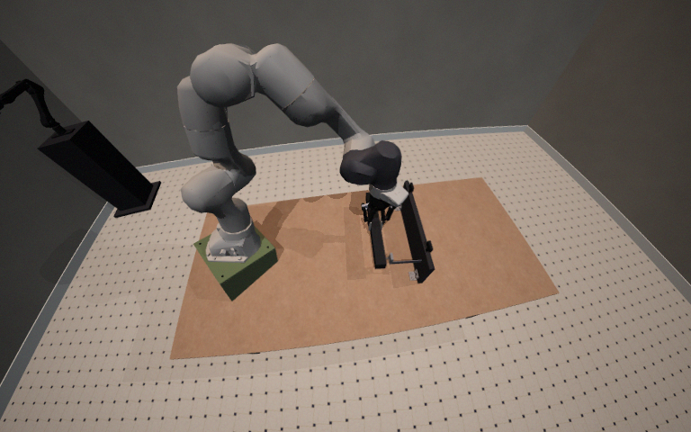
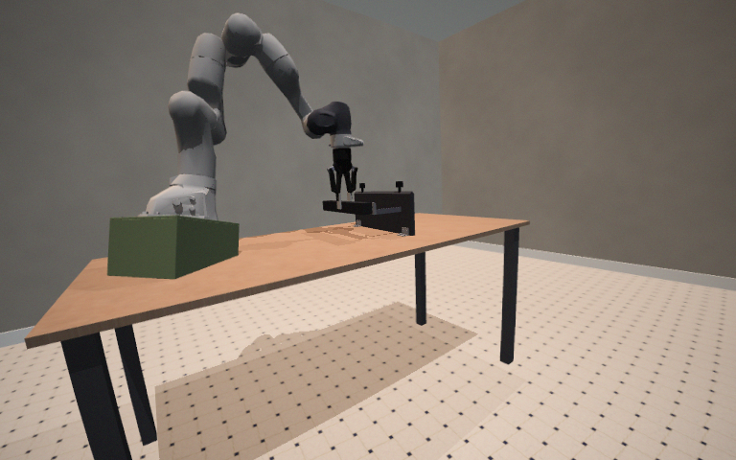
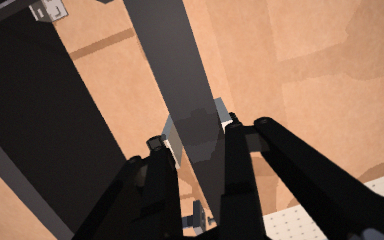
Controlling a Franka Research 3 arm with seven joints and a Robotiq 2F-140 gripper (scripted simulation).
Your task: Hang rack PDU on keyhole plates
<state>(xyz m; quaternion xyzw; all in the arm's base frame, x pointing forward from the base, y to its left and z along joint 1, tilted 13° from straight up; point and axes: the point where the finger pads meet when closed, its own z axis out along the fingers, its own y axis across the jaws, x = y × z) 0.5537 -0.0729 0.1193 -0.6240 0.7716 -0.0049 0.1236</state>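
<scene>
My hand is 2 cm short of the rack PDU and 2 cm above it. Also, from my hand: black upright panel (18 cm ahead, 6 cm below, 4 cm to the right).
</scene>
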